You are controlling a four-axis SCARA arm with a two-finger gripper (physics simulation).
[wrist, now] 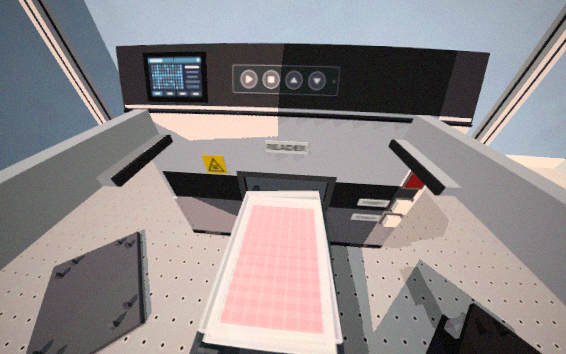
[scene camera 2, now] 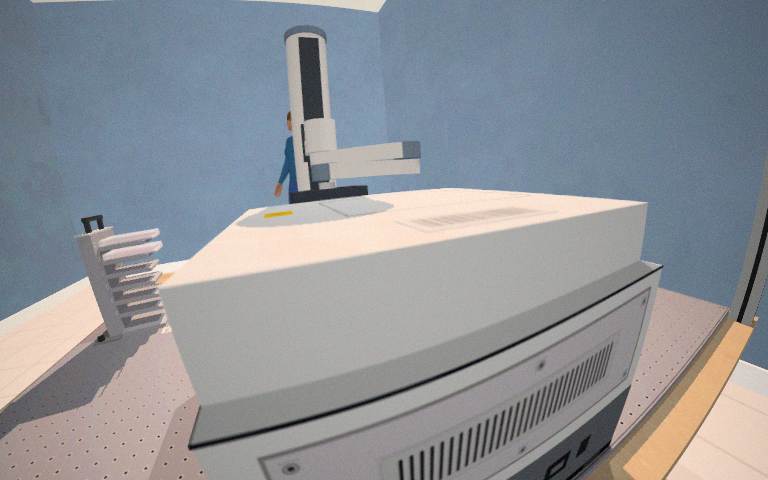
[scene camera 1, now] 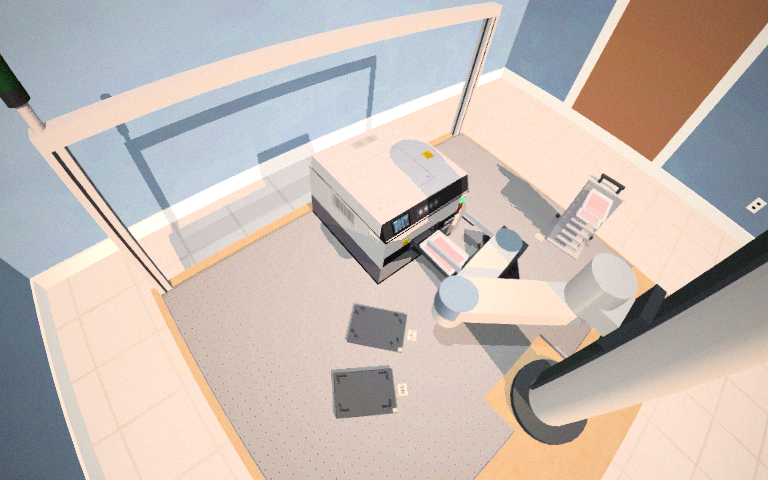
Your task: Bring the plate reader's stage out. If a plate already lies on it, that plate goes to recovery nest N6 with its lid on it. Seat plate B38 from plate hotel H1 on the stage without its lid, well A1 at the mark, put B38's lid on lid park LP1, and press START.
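Places are measured from the arm's base along level axes (x ahead, y left, z up), in metres.
Pixels of known places: gripper, between the fingertips: (wrist: 279, 127) (scene camera 1: 447, 226); arm's base, origin of its link: (scene camera 1: 548, 401).
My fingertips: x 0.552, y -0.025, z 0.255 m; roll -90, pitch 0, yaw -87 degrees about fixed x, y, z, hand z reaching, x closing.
For each thing: its top centre in the pictures, then the offset to it from my fingertips. "spot": a spot on its surface instead.
- reader's stage, a spot on its surface: (wrist: 198, 347) spot: 0.092 m back, 0.044 m left, 0.108 m down
- pink plate, centre of its top: (wrist: 277, 235) (scene camera 1: 444, 248) 0.021 m back, 0.000 m left, 0.086 m down
- top plate, centre of its top: (scene camera 2: 130, 234) (scene camera 1: 599, 203) 0.260 m back, 0.533 m right, 0.001 m down
- plate reader, centre of its top: (scene camera 2: 400, 202) (wrist: 295, 44) (scene camera 1: 391, 164) 0.251 m ahead, 0.004 m right, 0.043 m up
- farther, centre of its top: (scene camera 1: 365, 392) 0.170 m back, 0.421 m left, 0.224 m down
- dark fixture, a spot on its surface: (wrist: 492, 335) spot: 0.065 m back, 0.216 m right, 0.173 m down
The reader's stage (wrist: 198, 347) is out. A pink plate (scene camera 1: 444, 252) (wrist: 277, 270) lies on it, with a clear lid that appears to cover it. My gripper (wrist: 279, 127) is open and empty, above the plate and facing the reader front; the arm hides it in scene camera 1 and the reader hides it in scene camera 2. Plate hotel (scene camera 1: 570, 209) (scene camera 2: 97, 283) holds pink plates in its upper levels; the top plate (scene camera 1: 596, 206) shows. Which is B38 cannot be read. Two white buttons, an upper (wrist: 401, 206) and a lower (wrist: 391, 221), have blurred labels.
The plate reader (scene camera 1: 362, 186) (scene camera 2: 407, 316) (wrist: 300, 130) stands at the back. Two dark plate holders, one nearer the reader (scene camera 1: 376, 327) and one farther (scene camera 1: 363, 392), lie front left; their labels are unreadable. Another dark fixture (wrist: 492, 335) is at lower right in the wrist view.
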